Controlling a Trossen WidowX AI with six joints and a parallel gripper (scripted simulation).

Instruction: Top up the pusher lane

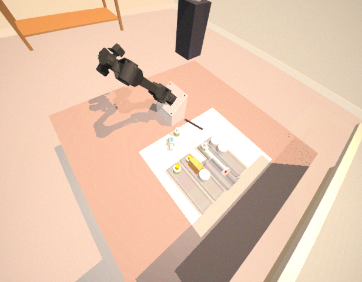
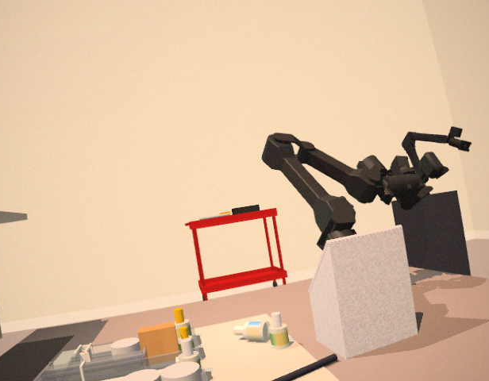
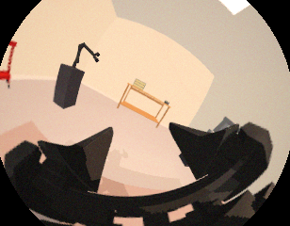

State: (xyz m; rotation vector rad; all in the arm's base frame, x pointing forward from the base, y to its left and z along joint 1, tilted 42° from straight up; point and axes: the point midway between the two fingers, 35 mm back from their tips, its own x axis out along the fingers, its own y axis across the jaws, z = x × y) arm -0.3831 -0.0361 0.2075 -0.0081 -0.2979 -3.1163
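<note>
Right now the black rod is 58 cm ahead of my gripper tip, 24 cm to the left of it and 28 cm below it. Also, from my gripper tip: box (80 cm ahead, 2 cm to the left, 25 cm below); then red mark (94 cm ahead, 10 cm to the left, 21 cm below).
</note>
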